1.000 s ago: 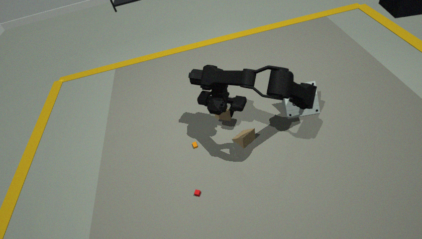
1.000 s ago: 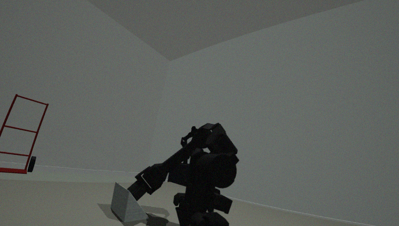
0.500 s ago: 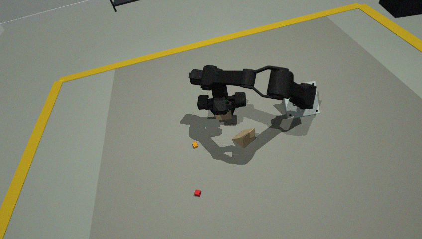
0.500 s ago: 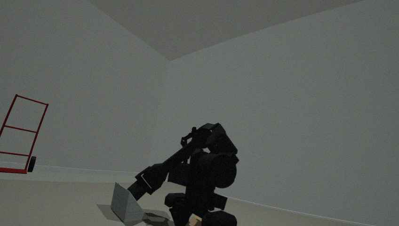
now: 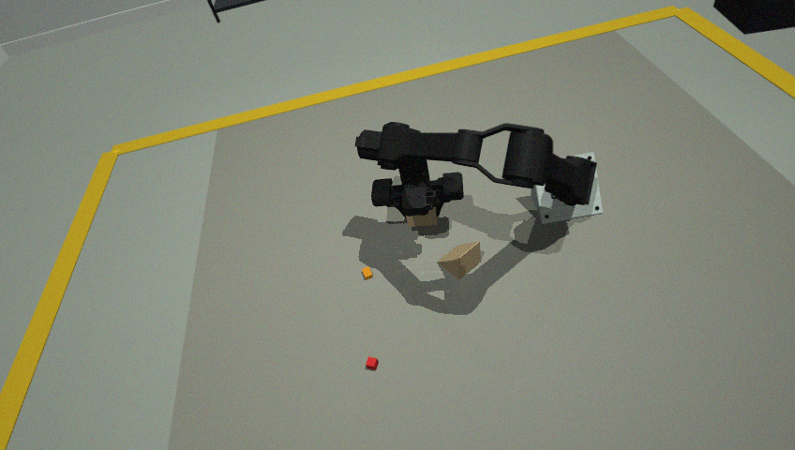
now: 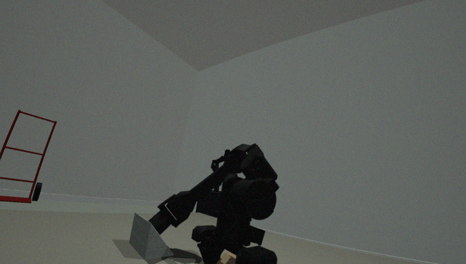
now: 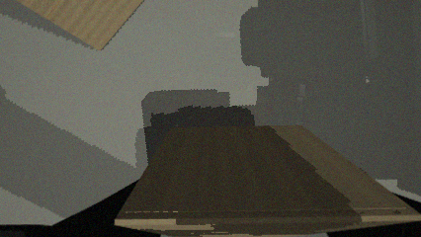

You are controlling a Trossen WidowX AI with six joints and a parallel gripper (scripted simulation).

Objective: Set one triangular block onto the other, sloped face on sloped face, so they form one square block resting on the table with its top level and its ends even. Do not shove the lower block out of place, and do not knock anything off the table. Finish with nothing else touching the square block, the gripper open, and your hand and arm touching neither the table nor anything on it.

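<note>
Right now my gripper tip is 130 mm short of the orange cube, 120 mm to the right of it and 30 mm above it.
</note>
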